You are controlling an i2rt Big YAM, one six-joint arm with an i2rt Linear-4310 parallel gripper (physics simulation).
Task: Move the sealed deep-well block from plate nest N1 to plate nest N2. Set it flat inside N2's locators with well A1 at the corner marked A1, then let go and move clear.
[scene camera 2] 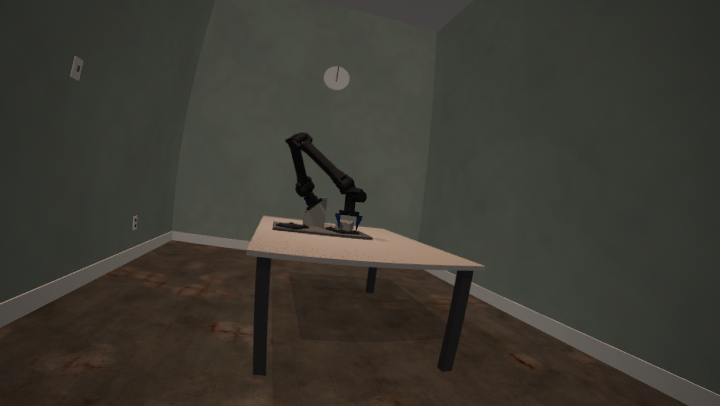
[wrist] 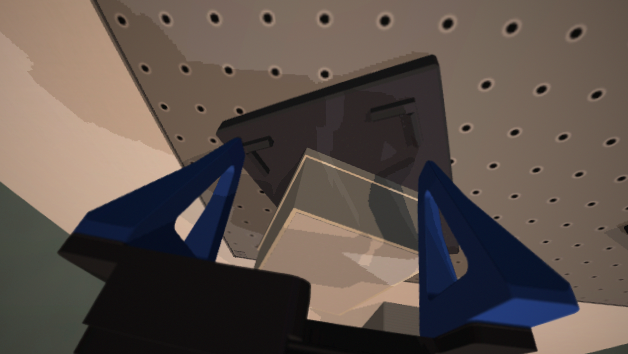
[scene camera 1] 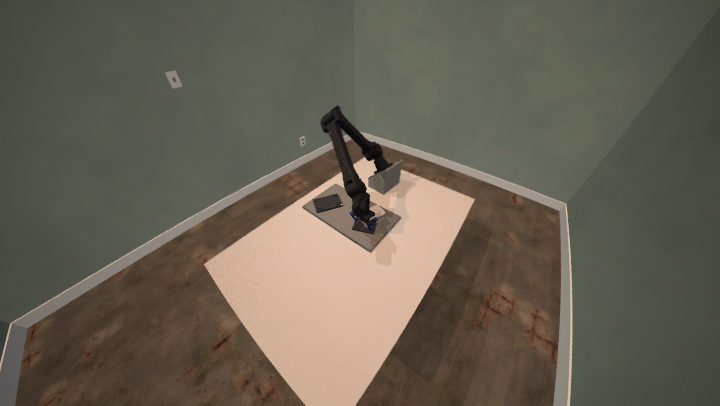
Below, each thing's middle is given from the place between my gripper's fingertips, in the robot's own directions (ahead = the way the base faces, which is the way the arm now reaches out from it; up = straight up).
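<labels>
Counting from my hand, I find the dark nest [wrist: 390, 122] 20 mm to the right of it, 50 mm behind it and 10 mm below it. The pale grey block [wrist: 351, 234] is 80 mm behind my hand and 10 mm above it. As for the grey perforated baseplate [scene camera 1: 340, 218], it sits 50 mm behind my hand, 150 mm to the right of it and 30 mm below it.
</labels>
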